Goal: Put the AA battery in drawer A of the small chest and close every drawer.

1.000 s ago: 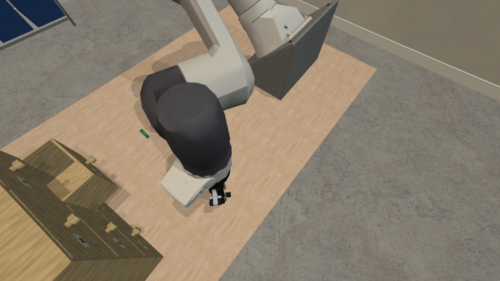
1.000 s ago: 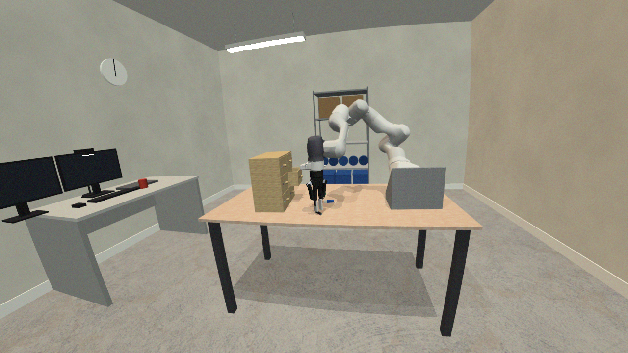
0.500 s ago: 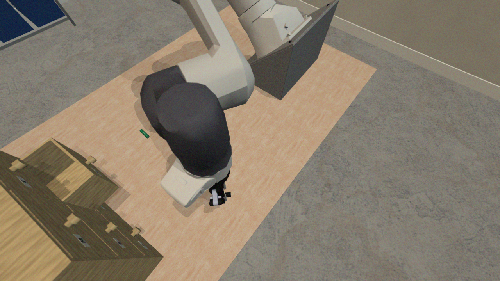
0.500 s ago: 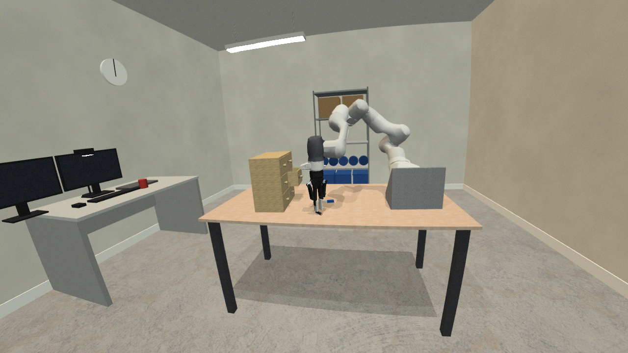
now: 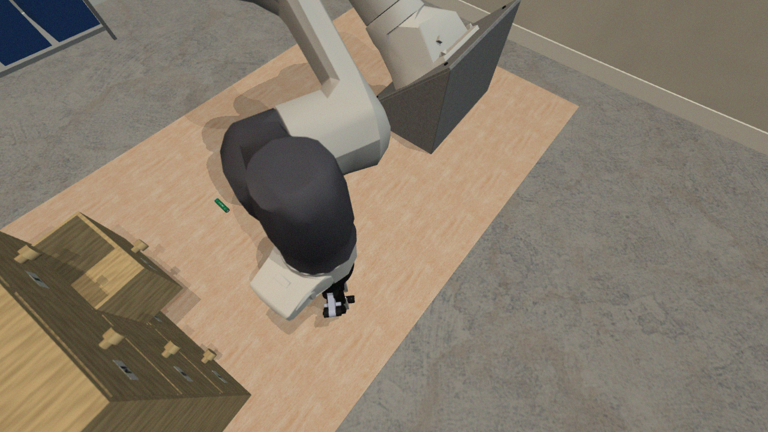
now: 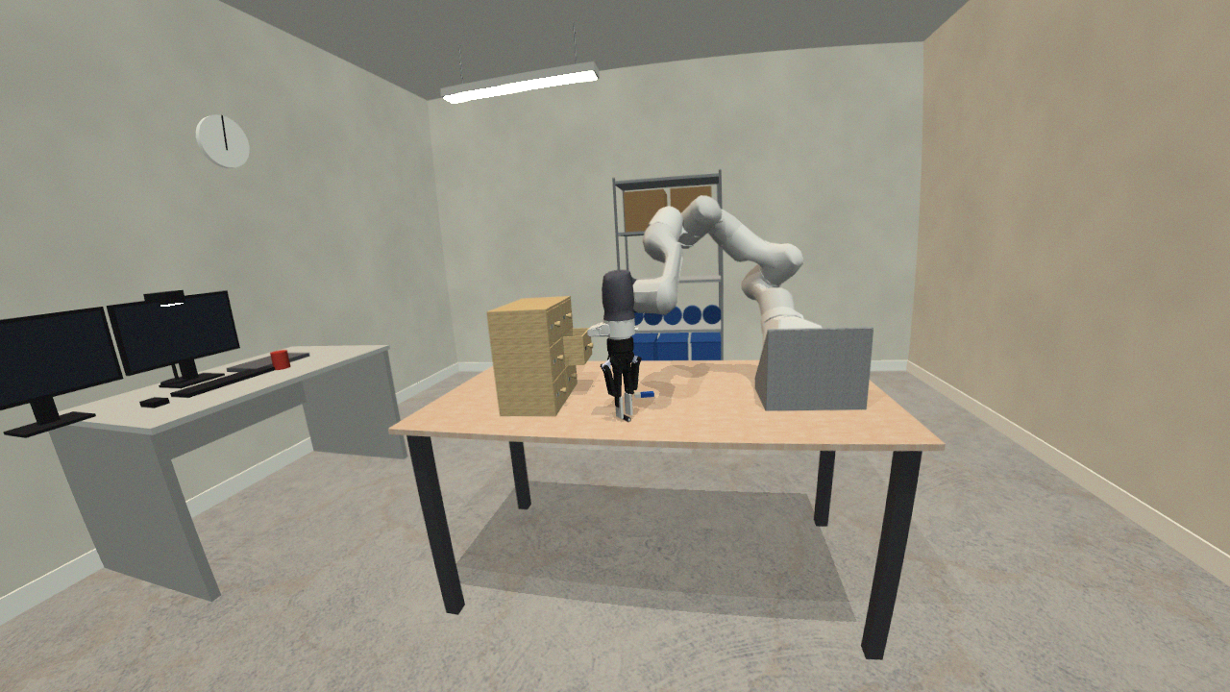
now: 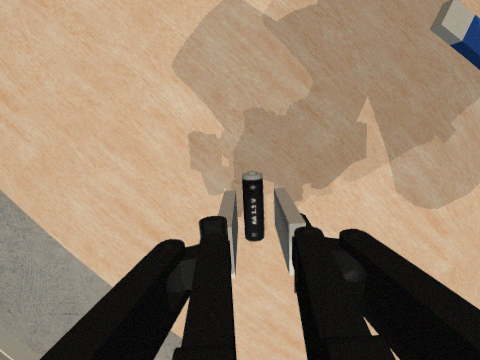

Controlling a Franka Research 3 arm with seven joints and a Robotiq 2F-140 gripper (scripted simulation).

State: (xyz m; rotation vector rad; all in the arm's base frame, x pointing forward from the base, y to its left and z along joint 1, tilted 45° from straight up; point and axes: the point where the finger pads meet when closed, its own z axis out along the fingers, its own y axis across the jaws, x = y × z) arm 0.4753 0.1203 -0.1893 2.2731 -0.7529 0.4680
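My gripper is now 4 cm above the black AA battery. From my hand the other things lie so: thin green stick 35 cm to the right, 4 cm below, 4 cm ahead; then white eraser 20 cm to the right, 4 cm below, 1 cm behind.
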